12 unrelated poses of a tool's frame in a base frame.
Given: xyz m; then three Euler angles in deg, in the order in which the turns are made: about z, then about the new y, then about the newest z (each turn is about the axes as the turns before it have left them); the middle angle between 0 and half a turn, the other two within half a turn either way.
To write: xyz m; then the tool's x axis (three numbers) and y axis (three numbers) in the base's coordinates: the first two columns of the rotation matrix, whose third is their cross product. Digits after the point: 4 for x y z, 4 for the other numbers.
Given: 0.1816, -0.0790, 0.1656, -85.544, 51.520, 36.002
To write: 0.1816, -0.0790, 0.1656, 0.6251, -0.4562, -0.6333, 0.7781, 0.4275, 0.4602
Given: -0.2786, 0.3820, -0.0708, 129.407, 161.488, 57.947
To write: -0.2786, 0.3820, -0.0708, -0.3354, -0.9269, -0.1685, -0.9203, 0.2841, 0.2691
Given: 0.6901, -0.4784, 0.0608, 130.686, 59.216, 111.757
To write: 0.6901, -0.4784, 0.0608, -0.5806, -0.7493, 0.3184, 0.5910, -0.1188, 0.7979
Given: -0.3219, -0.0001, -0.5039, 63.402, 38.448, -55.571
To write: -0.3219, -0.0001, -0.5039, 0.9358, 0.0266, -0.3516, -0.2163, 0.8308, -0.5129
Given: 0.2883, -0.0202, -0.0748, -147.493, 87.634, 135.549
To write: 0.2883, -0.0202, -0.0748, 0.4012, -0.5747, 0.7132, -0.3592, 0.6175, 0.6997
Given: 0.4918, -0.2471, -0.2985, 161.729, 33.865, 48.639
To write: 0.4918, -0.2471, -0.2985, -0.7563, -0.5407, -0.3682, 0.3846, -0.8229, 0.4182
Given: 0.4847, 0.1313, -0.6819, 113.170, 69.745, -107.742
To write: 0.4847, 0.1313, -0.6819, 0.9171, 0.2778, 0.2859, 0.1504, 0.4230, -0.8935
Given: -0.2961, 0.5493, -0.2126, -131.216, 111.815, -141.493
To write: -0.2961, 0.5493, -0.2126, -0.6600, 0.1915, 0.7265, -0.4362, 0.6897, -0.5780
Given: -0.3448, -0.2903, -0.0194, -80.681, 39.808, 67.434
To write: -0.3448, -0.2903, -0.0194, 0.9590, -0.1414, -0.2457, 0.2638, 0.7622, 0.5912
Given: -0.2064, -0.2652, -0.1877, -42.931, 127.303, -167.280
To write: -0.2064, -0.2652, -0.1877, 0.2829, -0.5639, 0.7759, -0.7621, -0.6233, -0.1751
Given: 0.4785, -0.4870, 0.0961, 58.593, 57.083, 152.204
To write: 0.4785, -0.4870, 0.0961, -0.6485, -0.1673, 0.7426, 0.6229, -0.6773, 0.3915
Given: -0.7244, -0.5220, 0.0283, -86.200, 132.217, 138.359
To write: -0.7244, -0.5220, 0.0283, 0.6963, -0.4570, 0.5535, -0.7161, -0.4950, 0.4921
